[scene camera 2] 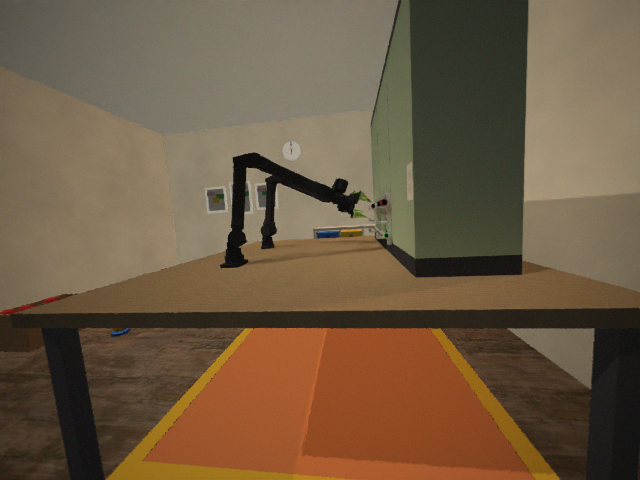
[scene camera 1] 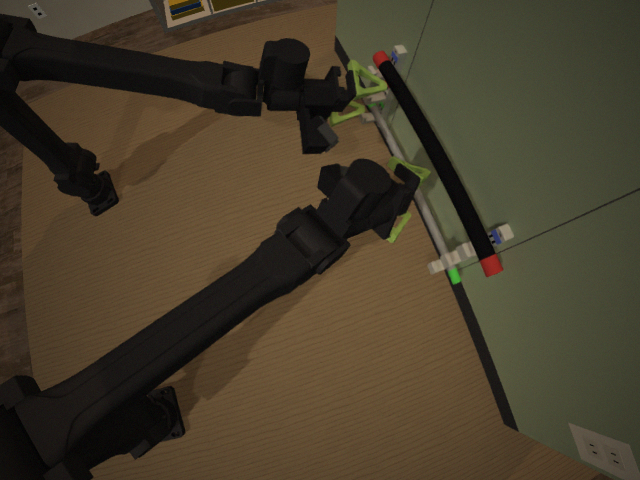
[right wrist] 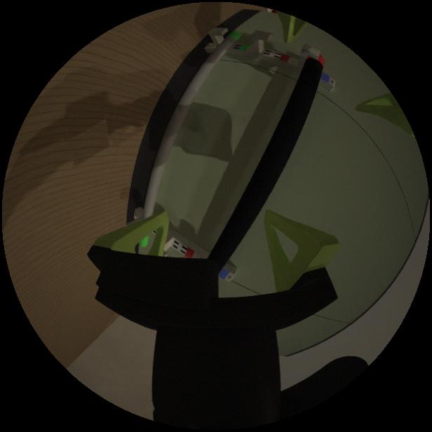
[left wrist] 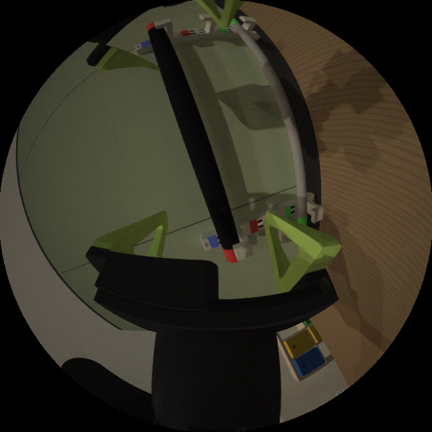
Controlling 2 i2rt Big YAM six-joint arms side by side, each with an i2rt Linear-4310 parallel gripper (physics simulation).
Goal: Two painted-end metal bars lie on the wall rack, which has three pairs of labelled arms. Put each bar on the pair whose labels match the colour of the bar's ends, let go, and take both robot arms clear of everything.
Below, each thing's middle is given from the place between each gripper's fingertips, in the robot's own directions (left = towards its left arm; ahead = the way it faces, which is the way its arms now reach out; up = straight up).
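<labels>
Black bar (left wrist: 188, 119): my left gripper is 14 cm to the left of it, 5 cm short of it and 1 cm above it. Grey bar (scene camera 1: 434, 230), measured from my left hand: 6 cm ahead, 13 cm to the right, 17 cm below.
Black bar, measured from my right hand: 6 cm ahead, 6 cm to the left, 2 cm above. Grey bar, again from my right hand: 7 cm ahead, 7 cm to the left, 13 cm below.
</labels>
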